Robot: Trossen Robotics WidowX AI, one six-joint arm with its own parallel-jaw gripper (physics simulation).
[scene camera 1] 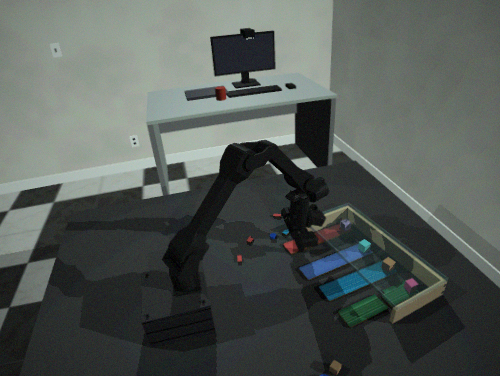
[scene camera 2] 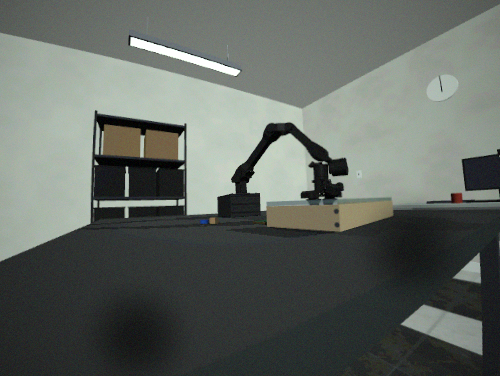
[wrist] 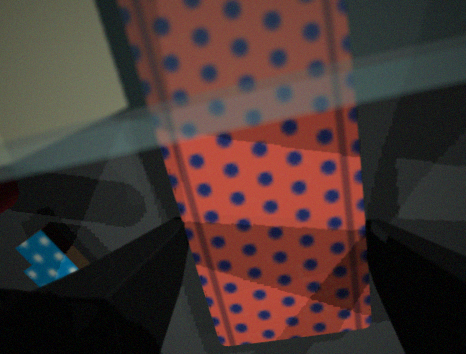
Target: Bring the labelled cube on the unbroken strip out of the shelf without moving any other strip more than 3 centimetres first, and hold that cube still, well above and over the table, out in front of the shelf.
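A red strip with blue dots runs from the dark table into the low glass-topped wooden shelf. My gripper points down at its front part, with a fingertip against each long edge. The fingertips are hidden behind the shelf in scene camera 2. A blue strip, a light-blue strip and a green strip lie beside it. A lavender cube, a cyan cube, an orange cube and a pink cube sit inside. Labels and breaks cannot be made out.
The shelf's glass edge crosses above the red strip, close beyond the fingers. Small loose pieces lie left of the strips, including a red block, a blue piece and a white-dotted light-blue piece. A tan block lies at the near edge.
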